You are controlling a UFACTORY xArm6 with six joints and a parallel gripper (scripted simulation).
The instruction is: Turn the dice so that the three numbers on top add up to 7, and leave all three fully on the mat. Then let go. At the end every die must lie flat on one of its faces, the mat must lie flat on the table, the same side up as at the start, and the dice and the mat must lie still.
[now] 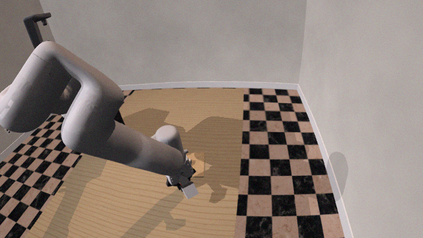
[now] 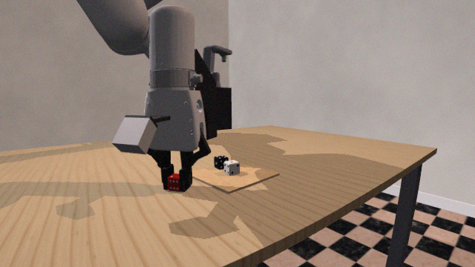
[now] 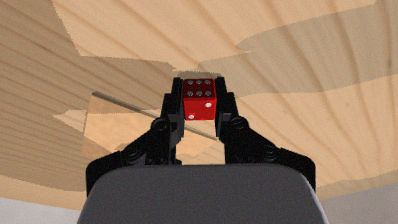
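My hand is 12 cm to the right of the white die, 1 cm short of it and 1 cm above it. Also, from my hand: tan mat: 12 cm to the left, 2 cm below, 1 cm ahead; red die: 1 cm below; black die: 13 cm to the left, 4 cm behind, 1 cm below.
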